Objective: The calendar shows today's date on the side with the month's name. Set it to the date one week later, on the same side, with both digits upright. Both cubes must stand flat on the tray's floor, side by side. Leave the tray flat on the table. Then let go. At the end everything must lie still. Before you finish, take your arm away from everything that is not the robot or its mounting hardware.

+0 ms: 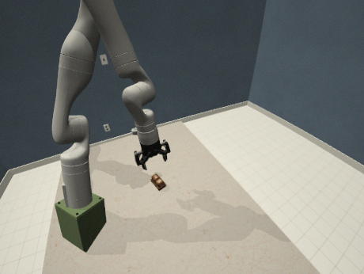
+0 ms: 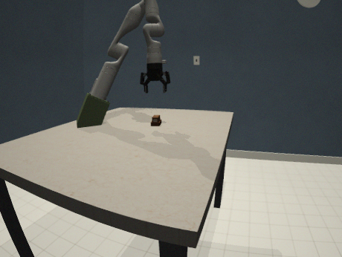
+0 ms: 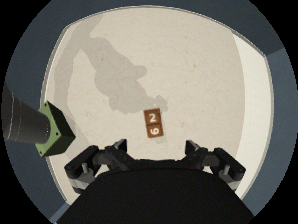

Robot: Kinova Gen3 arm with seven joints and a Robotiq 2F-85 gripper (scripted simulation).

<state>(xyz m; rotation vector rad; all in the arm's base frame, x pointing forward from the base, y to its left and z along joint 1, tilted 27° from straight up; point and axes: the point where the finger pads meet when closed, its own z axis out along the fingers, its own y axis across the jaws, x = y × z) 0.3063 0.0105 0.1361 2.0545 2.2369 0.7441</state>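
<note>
The brown digit cube lies 14 cm below my hand. Round my hand: brown calendar tray (1 cm behind, 1 cm to the left, 16 cm below).
</note>
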